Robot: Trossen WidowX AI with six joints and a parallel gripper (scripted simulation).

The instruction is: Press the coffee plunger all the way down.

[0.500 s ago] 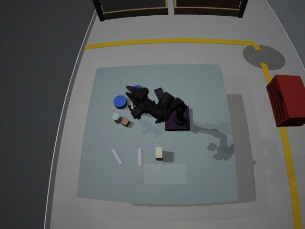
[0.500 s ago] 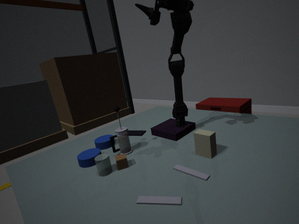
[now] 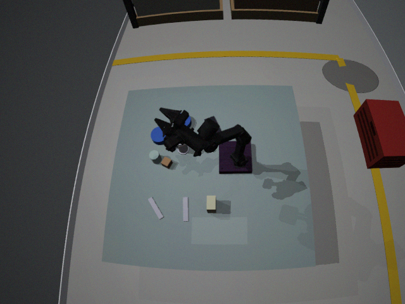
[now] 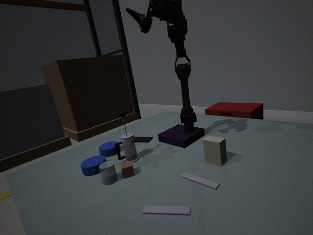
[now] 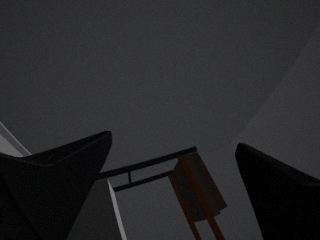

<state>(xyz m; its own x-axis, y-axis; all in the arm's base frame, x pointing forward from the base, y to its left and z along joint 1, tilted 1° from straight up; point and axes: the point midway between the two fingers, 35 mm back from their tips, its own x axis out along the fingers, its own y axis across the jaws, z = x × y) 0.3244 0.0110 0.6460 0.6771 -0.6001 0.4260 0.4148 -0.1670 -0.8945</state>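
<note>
Now: gripper tip 190 mm to the left of the coffee press and 580 mm above it. The rest, counted from my gripper tip: brown cube: 100 mm ahead, 100 mm to the right, 680 mm below.
</note>
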